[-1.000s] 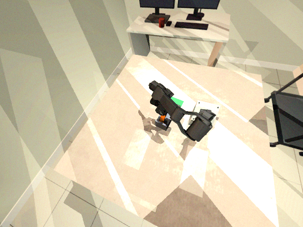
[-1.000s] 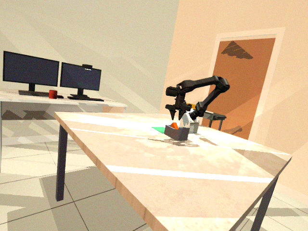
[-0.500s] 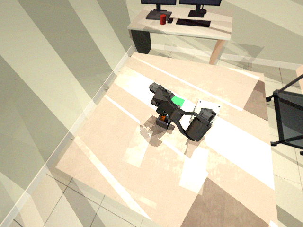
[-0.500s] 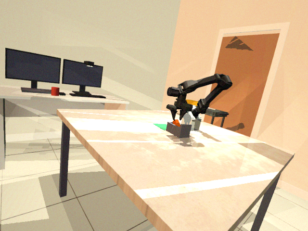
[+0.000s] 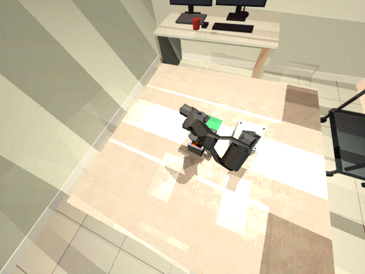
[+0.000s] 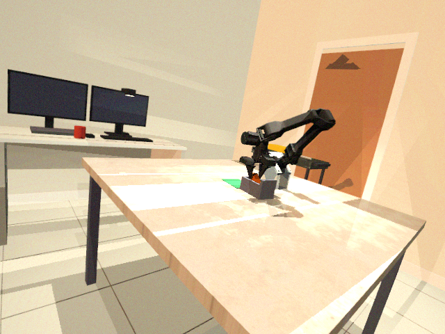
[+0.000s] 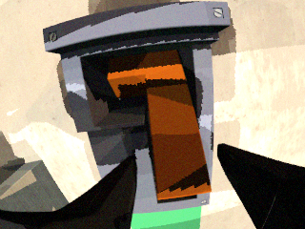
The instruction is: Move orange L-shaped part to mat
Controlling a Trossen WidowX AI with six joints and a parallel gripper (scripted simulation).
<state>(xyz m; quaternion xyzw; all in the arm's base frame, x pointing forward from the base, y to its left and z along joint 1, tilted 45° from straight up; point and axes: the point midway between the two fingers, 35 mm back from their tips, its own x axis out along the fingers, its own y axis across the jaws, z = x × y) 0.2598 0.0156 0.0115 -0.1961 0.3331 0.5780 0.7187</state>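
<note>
Right now my gripper tip is 5 cm past the green mat, 14 cm to the left of it and 9 cm above it. Also, from my gripper tip: orange L-shaped part (1 cm behind, 4 cm to the left, 3 cm below).
</note>
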